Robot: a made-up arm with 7 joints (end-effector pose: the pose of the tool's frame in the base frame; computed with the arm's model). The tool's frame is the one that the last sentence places. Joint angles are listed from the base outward.
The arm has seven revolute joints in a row. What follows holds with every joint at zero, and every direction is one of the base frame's.
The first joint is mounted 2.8 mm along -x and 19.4 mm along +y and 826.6 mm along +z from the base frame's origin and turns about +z.
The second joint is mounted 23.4 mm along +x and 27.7 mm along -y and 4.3 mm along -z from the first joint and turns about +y.
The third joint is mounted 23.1 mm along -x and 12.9 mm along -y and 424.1 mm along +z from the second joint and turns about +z.
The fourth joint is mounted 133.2 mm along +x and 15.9 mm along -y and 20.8 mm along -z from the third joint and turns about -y.
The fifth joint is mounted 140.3 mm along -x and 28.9 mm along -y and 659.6 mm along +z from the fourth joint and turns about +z.
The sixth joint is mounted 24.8 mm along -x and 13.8 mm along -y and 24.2 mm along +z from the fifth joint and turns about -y.
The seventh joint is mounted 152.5 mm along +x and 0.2 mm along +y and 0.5 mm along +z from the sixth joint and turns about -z.
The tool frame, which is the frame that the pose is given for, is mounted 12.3 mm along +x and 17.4 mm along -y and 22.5 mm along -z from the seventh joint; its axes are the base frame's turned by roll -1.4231, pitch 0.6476 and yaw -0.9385 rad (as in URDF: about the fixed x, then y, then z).
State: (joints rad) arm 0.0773 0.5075 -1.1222 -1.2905 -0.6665 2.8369 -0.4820
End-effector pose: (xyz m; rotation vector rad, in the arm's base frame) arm 0.8239 -0.6386 1.4333 -2.2894 0.3630 -0.9944
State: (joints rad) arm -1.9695 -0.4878 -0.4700 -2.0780 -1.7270 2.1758 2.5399
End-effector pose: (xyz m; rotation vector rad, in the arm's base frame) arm -0.6454 -0.4346 1.3103 -0.1303 0.4615 1.9466
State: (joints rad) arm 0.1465 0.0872 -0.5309 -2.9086 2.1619 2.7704 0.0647
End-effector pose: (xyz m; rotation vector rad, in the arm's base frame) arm 0.2156 -0.3037 0.4731 1.4402 1.6413 -1.7536
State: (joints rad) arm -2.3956 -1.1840 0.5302 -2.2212 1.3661 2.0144 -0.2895
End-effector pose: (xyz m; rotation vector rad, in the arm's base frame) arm -0.0443 -0.4250 1.5651 0.0163 0.3304 -2.0338
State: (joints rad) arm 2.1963 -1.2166 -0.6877 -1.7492 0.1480 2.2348 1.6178
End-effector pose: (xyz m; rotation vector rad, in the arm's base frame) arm 0.6938 0.2786 1.6174 0.3844 1.8321 0.7398
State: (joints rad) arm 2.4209 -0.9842 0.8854 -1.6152 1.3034 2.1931 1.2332
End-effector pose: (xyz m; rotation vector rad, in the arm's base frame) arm -0.3917 -0.4460 1.6699 -1.2702 0.7572 2.3585
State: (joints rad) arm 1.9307 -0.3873 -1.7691 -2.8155 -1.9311 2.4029 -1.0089
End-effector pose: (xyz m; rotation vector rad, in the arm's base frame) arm 0.4612 0.3229 0.4973 -2.2081 -0.9683 1.8658
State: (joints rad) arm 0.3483 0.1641 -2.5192 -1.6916 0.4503 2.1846 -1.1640
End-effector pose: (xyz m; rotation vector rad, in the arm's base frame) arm -0.5386 -0.7484 1.4932 -0.7930 1.1639 -1.7290
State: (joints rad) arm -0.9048 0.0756 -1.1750 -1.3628 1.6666 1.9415 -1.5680
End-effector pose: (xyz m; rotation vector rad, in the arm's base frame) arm -0.5551 -0.8125 1.5111 -0.7870 -0.2474 -1.6769
